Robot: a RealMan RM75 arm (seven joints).
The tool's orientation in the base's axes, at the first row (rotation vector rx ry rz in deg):
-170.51, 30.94, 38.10
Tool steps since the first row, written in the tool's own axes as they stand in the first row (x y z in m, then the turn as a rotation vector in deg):
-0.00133, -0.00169, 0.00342, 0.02, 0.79, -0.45
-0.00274, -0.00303, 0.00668, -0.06, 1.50, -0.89
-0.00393, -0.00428, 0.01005, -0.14, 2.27, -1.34
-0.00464, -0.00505, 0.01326, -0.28, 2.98, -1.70
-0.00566, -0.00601, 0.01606, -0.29, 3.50, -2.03
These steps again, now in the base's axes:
-0.00193, 0.00242, -0.00260, -0.07, -0.80, 0.42
-0.00398, 0.00452, -0.00500, -0.21, -1.49, 0.88
-0.00592, 0.00648, -0.00760, -0.36, -2.24, 1.35
-0.00756, 0.00781, -0.01023, -0.58, -2.91, 1.75
-0.00922, 0.00937, -0.01238, -0.63, -3.43, 2.07

